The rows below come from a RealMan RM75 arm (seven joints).
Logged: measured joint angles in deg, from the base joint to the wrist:
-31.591 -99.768 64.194 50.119 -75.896 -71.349 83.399
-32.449 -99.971 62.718 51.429 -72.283 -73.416 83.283
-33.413 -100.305 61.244 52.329 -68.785 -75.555 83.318
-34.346 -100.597 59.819 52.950 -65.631 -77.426 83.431
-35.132 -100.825 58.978 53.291 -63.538 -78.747 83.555
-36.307 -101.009 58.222 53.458 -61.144 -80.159 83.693
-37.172 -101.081 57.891 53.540 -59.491 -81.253 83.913
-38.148 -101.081 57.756 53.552 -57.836 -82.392 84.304
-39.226 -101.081 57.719 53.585 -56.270 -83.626 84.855
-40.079 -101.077 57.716 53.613 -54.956 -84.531 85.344
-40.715 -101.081 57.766 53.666 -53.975 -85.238 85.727
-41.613 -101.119 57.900 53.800 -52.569 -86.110 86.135
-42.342 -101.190 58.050 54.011 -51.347 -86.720 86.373
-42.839 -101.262 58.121 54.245 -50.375 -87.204 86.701
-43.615 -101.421 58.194 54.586 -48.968 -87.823 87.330
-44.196 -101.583 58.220 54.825 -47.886 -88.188 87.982
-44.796 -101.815 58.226 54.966 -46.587 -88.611 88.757
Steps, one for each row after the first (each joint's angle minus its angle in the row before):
-0.858 -0.203 -1.476 1.310 3.613 -2.067 -0.116
-0.964 -0.334 -1.474 0.900 3.498 -2.139 0.035
-0.933 -0.292 -1.425 0.621 3.154 -1.871 0.113
-0.786 -0.228 -0.841 0.341 2.093 -1.321 0.124
-1.175 -0.184 -0.756 0.167 2.394 -1.412 0.138
-0.865 -0.072 -0.331 0.082 1.653 -1.094 0.220
-0.976 0.000 -0.135 0.012 1.655 -1.139 0.391
-1.078 0.000 -0.037 0.033 1.566 -1.234 0.551
-0.853 0.004 -0.003 0.028 1.314 -0.905 0.489
-0.636 -0.004 0.050 0.053 0.981 -0.707 0.383
-0.898 -0.038 0.134 0.134 1.406 -0.872 0.408
-0.729 -0.071 0.150 0.211 1.222 -0.610 0.238
-0.497 -0.072 0.071 0.234 0.972 -0.484 0.328
-0.776 -0.159 0.073 0.341 1.407 -0.619 0.629
-0.581 -0.162 0.026 0.239 1.082 -0.365 0.652
-0.600 -0.232 0.006 0.141 1.299 -0.423 0.775

